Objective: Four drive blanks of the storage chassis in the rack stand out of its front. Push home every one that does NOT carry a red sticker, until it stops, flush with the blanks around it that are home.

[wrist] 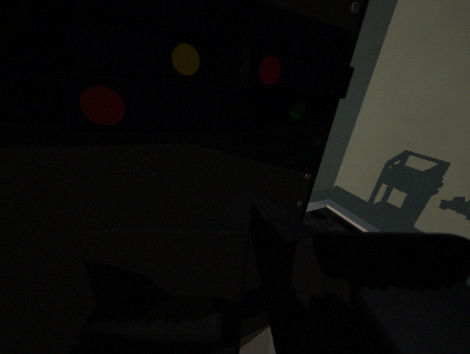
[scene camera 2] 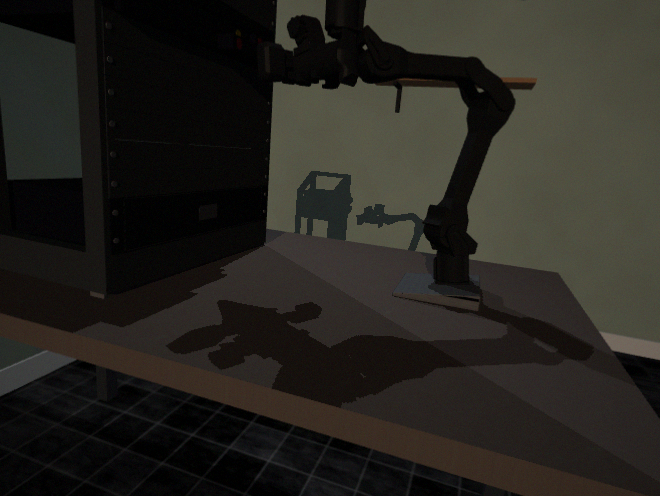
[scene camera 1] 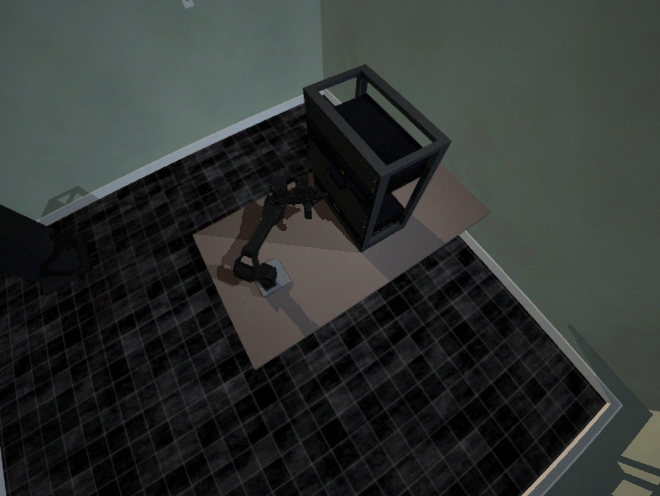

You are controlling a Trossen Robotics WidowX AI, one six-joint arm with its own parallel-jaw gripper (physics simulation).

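The rack holds the dark storage chassis. In the wrist view its front carries a red sticker at left, a yellow sticker higher up, another red sticker at right, and a green sticker below that. The blank with the right red sticker stands out past the rack's side edge. How far the other blanks stand out is too dark to tell. My gripper is shut and empty, in front of the rack and below the stickers in the wrist view.
The rack stands on a brown table. The arm's grey base plate lies on it. A panel with a small light label is low on the rack front. A wooden wall shelf shows behind the arm.
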